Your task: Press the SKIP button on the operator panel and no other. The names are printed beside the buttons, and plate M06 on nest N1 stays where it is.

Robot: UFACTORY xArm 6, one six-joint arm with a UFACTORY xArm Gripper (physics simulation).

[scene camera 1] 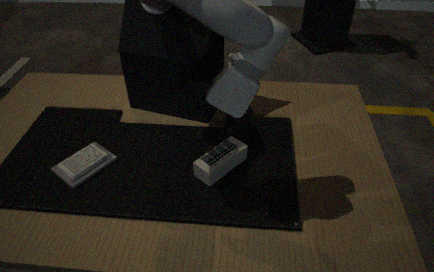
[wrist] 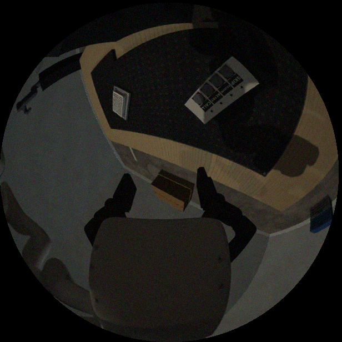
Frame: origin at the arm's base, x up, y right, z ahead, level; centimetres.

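Seen in the pictures: gripper, fingertip midpoint: [scene camera 1: 208, 125].
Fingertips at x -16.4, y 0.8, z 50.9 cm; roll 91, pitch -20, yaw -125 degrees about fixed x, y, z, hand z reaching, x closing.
Offsets run from my fingertips to a thing's middle. Level surfaces: height alone.
The operator panel @[dy -5.9, dx -19.9, dz -6.8 cm] [scene camera 1: 220, 161] [wrist: 225, 102] is a pale sloped box on the black mat, with several dark round buttons in a row and names printed beside them. The SKIP button [wrist: 227, 71] is at the panel's upper right end in the wrist view; CALL is at the opposite end. A pale printed block on a grey base @[dy +33.7, dx -20.8, dz -22.3 cm] [scene camera 1: 85, 161] [wrist: 121, 102], apparently plate M06 on nest N1, lies flat on the mat; its print is illegible. My gripper [wrist: 163, 178] is open and empty, raised beyond the panel in the scene view, where its fingers are hidden or lost in darkness.
The black mat @[dx -22.7 cm] [scene camera 1: 150, 200] [wrist: 160, 115] lies on a wooden table @[dx -24.0 cm] [scene camera 1: 350, 150] [wrist: 170, 148]. A large dark block [scene camera 1: 170, 85] stands behind the mat, close to the arm. In the wrist view, a cardboard box [wrist: 173, 190] stands on the floor beyond the table, and a blue object [wrist: 321, 215] is at right.
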